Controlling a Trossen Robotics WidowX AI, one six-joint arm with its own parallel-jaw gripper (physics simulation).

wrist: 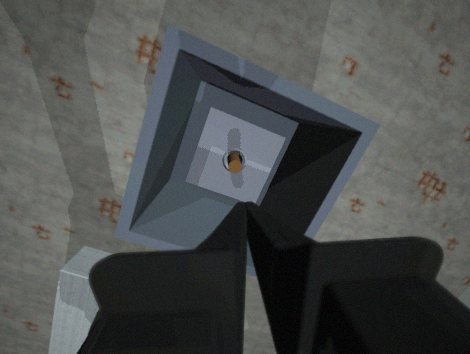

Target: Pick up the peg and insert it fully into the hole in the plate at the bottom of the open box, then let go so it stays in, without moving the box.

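Note:
An orange-brown peg stands in the ringed hole of the pale plate, with its top end showing above the ring; how deep it sits cannot be told. The pale square plate lies at the bottom of the open blue-grey box, whose rim is turned at an angle. My gripper is shut with its tips together and nothing between them. The tips are above the box, below the peg in the view, and apart from the peg. The fingers hide part of the box's near wall and rim.
A pale grey block shows at the lower left, partly hidden by the left finger. The grey mottled table top with orange-red marks surrounds the box. The box's raised walls stand around the plate.

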